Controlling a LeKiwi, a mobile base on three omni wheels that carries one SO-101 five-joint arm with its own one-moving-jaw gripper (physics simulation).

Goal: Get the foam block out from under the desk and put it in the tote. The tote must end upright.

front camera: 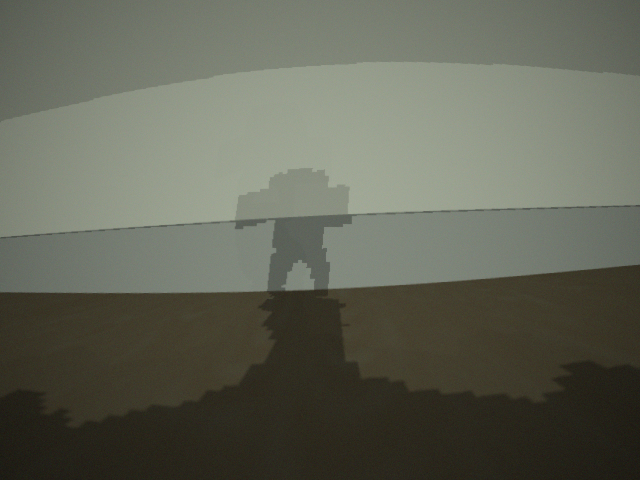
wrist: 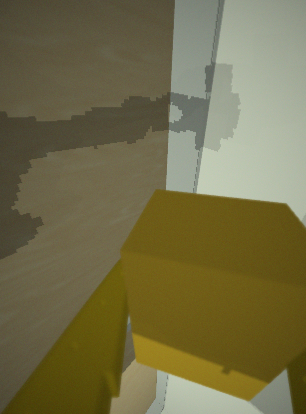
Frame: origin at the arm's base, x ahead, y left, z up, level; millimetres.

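Seen in the pictures: end effector, tool point: (wrist: 143, 259).
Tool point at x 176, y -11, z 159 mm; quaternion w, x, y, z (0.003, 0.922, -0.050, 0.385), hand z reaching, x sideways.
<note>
A point is followed by its place in that frame.
The yellow foam block (wrist: 212, 280) fills the lower right of the wrist view. My gripper (wrist: 207, 320) is shut on it, with one yellow jaw along its left side and part of the other jaw at the lower right edge. The block is held up off the floor. The gripper and the block do not show in the front camera view, where their shadow falls ahead. The tote and the desk cannot be made out in either view.
A brown wood-patterned floor (front camera: 439, 335) {x 243, y -79, z -90 mm} (wrist: 90, 200) {x 256, y -119, z -89 mm} runs up to a grey-blue band (front camera: 465, 248) {x 469, y -205, z -49 mm} (wrist: 187, 165) {x 477, y -102, z -27 mm} along the foot of a pale wall (front camera: 439, 139) {x 484, y -186, z 94 mm} (wrist: 265, 150) {x 495, y -48, z 119 mm}. The robot's dark shadow lies across the floor, the band and the wall.
</note>
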